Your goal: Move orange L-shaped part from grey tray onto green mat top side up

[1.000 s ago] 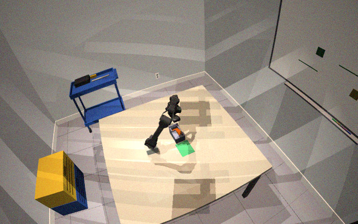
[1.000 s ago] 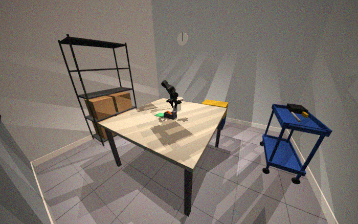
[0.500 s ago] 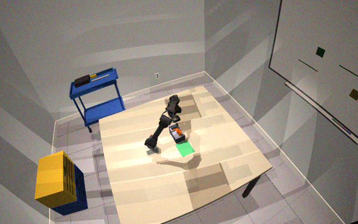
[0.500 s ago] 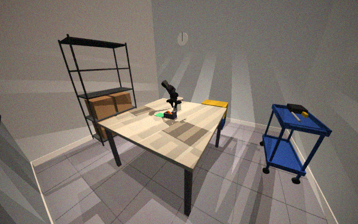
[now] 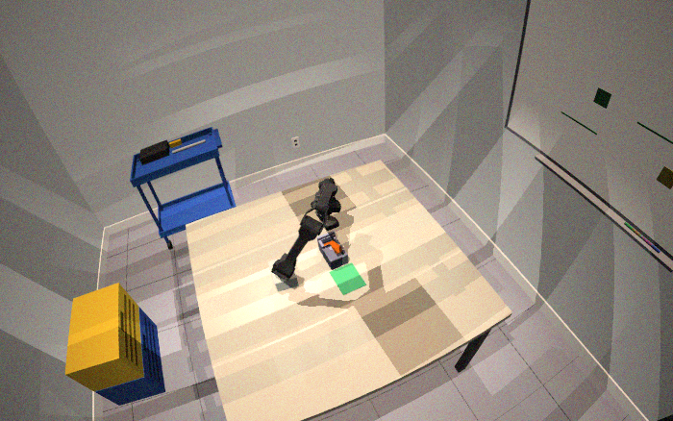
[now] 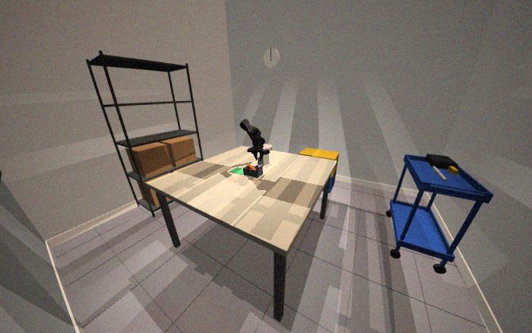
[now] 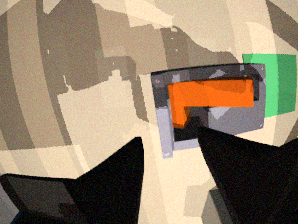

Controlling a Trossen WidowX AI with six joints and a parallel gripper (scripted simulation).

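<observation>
Now: gripper tip 100 mm above the orange L-shaped part, 40 mm to the left of it and 10 mm past it. From my gripper tip the other things lie so: green mat 220 mm to the right, 160 mm below, 30 mm behind.
</observation>
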